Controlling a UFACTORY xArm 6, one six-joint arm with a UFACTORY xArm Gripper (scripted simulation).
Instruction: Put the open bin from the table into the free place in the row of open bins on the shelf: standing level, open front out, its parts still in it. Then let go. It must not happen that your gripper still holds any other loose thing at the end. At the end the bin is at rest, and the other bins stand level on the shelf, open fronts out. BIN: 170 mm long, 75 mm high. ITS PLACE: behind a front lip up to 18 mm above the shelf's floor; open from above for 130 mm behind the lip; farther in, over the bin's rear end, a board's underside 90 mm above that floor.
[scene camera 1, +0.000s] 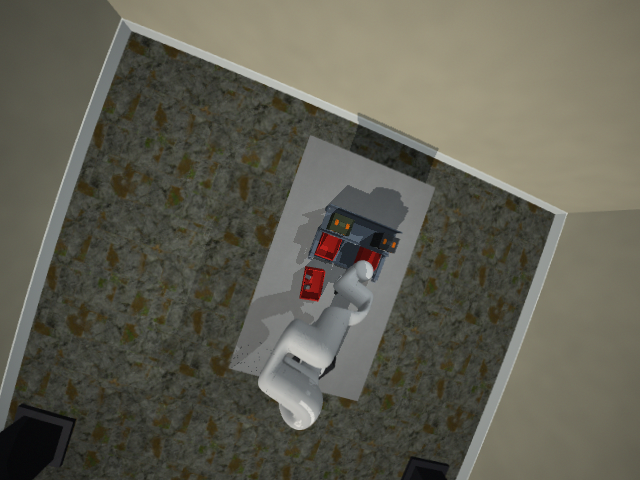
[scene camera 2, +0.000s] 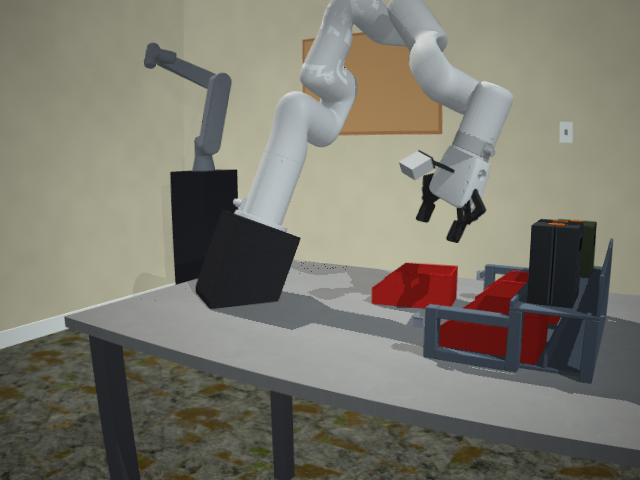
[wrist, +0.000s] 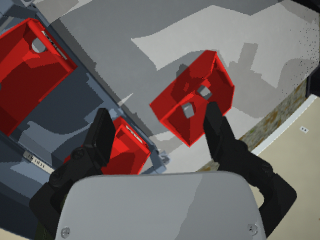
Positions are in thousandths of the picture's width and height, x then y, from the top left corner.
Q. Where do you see my gripper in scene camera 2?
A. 682, 482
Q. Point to my gripper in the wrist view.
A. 492, 485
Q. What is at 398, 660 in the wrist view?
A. A red open bin.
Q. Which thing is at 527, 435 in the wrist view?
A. A red open bin.
